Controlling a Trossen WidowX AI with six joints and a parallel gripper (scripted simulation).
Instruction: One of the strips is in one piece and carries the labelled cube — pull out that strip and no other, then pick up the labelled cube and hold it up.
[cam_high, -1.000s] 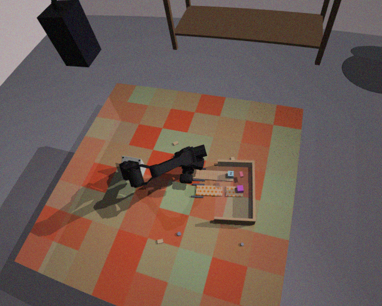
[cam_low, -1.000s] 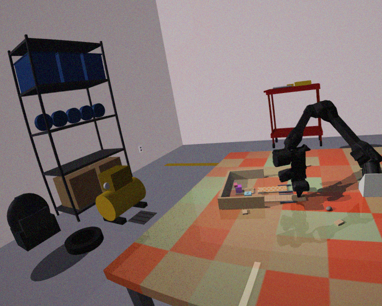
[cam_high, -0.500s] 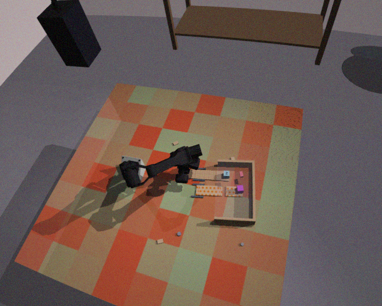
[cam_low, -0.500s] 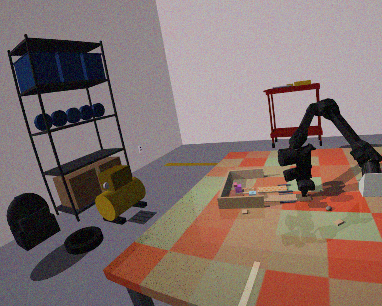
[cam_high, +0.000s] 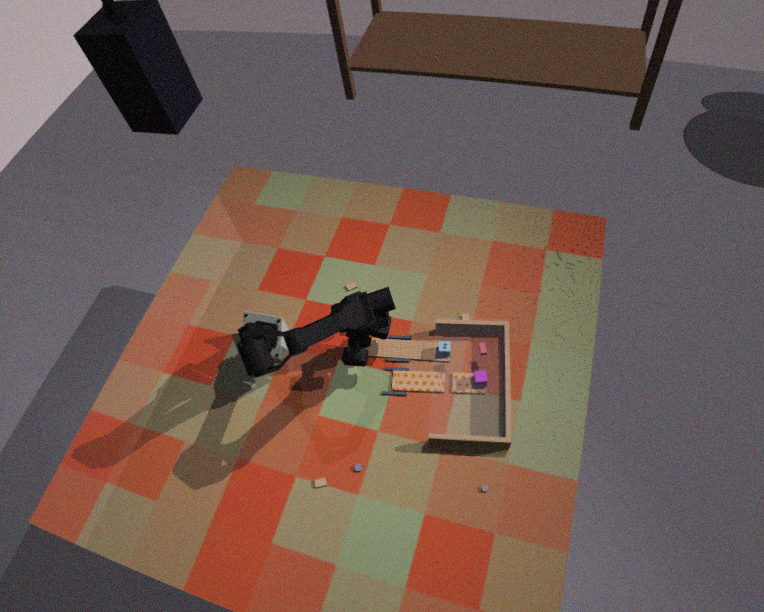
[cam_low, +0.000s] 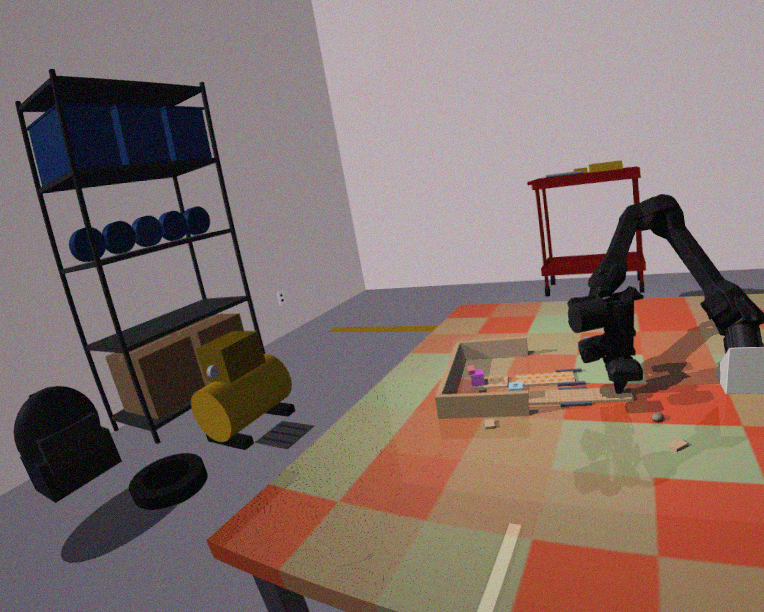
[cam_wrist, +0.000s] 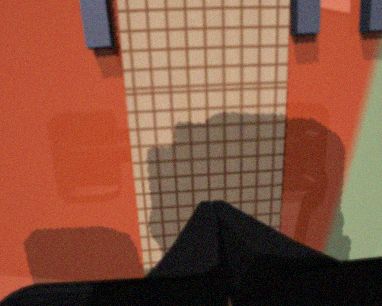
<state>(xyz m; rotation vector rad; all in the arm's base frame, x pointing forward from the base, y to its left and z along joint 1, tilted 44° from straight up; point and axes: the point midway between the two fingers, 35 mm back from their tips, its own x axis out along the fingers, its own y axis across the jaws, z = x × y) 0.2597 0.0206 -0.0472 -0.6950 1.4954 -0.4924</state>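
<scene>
Now: the checked strip 100 mm ahead of my gripper tip and 10 mm to the left of it. From my gripper tip the other things lie so: wood block: 380 mm to the right; then orange-dotted strip: 160 mm ahead, 70 mm to the right.
</scene>
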